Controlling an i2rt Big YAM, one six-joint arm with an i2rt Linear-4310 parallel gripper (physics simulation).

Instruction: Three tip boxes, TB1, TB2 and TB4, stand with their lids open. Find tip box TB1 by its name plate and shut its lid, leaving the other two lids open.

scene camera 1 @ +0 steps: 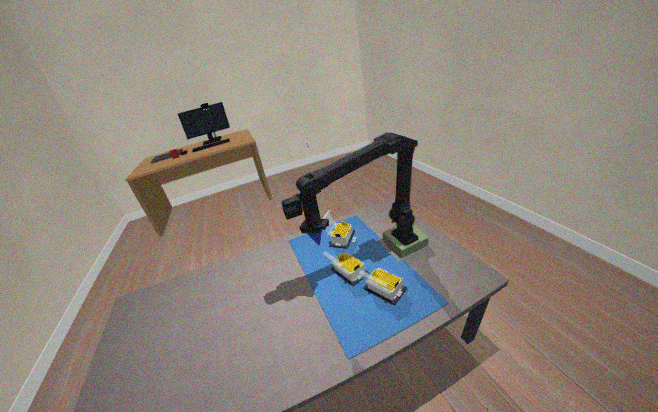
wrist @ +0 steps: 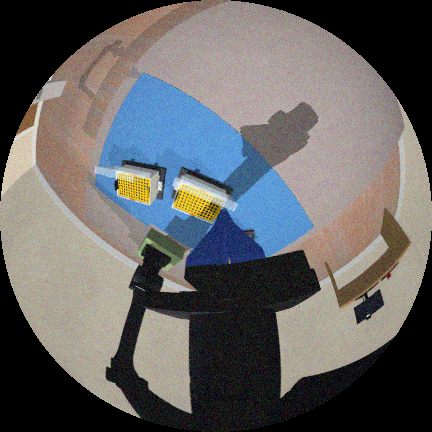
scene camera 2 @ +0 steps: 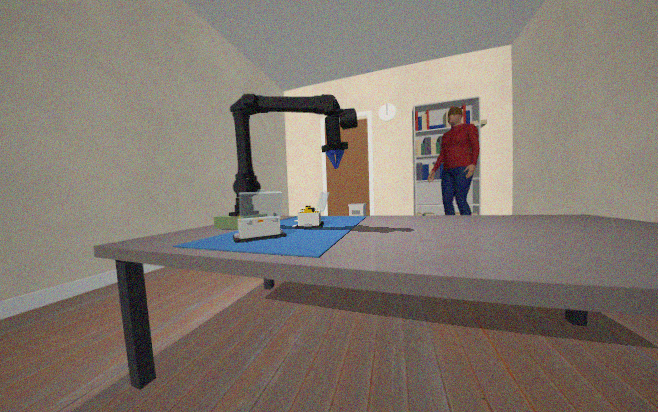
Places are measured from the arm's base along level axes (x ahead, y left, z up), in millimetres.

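Pixels of known places: gripper, fingertip midpoint: (scene camera 1: 319, 244) (wrist: 224, 214) (scene camera 2: 336, 168); arm's base, link origin: (scene camera 1: 404, 236) (wrist: 155, 254).
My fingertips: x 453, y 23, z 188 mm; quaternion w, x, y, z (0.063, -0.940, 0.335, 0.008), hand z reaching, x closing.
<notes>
Ahead of a thing's pixels: the offset from my fingertips to its top centre. "spot": to the spot under its first point. Level surfaces: height alone.
Tip box TB1 {13 mm right, 122 mm back, 163 mm down} (scene camera 1: 349, 268) (wrist: 197, 202), white with a yellow rack, is the middle one of three; its clear lid {spot: 3 mm left, 39 mm back, 95 mm down} (scene camera 1: 331, 258) stands open. TB4 (scene camera 1: 385, 284) (scene camera 2: 259, 228) (wrist: 134, 187) is beside it, its lid (scene camera 2: 261, 202) (wrist: 107, 171) open. TB2 (scene camera 1: 342, 234) (scene camera 2: 309, 218) is farthest along the mat, its lid {spot: 54 mm right, 40 mm back, 137 mm down} (scene camera 2: 324, 202) open; the fingers mostly hide it in the wrist view. TB1 seems hidden behind TB4 in scene camera 2. Name plates are unreadable. My gripper (scene camera 1: 319, 242) (scene camera 2: 335, 167) (wrist: 224, 214), blue-fingered, is shut and empty, pointing down above box height, near TB2's lid side.
The boxes stand on a blue mat {238 mm down} (scene camera 1: 360, 335) (scene camera 2: 305, 249) (wrist: 165, 115) on a grey table {241 mm down} (scene camera 1: 200, 340) (scene camera 2: 475, 250). The arm's green base (scene camera 1: 412, 247) (scene camera 2: 225, 222) (wrist: 172, 254) is beside the mat. A wooden desk with a monitor and a person by a bookshelf are beyond the table.
</notes>
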